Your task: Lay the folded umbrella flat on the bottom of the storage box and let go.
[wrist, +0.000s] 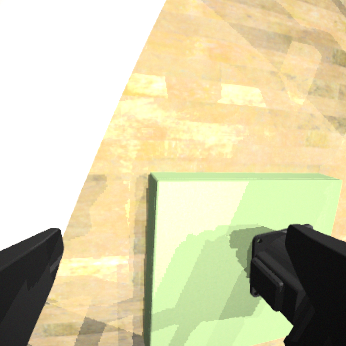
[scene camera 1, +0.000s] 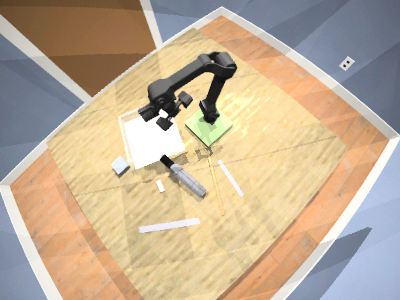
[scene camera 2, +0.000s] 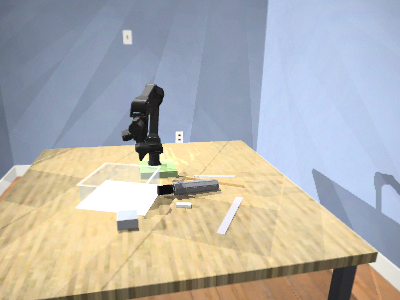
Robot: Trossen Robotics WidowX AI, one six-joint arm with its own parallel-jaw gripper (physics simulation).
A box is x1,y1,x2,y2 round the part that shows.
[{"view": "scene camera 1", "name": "storage box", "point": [143,142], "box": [118,105,180,164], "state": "on the table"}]
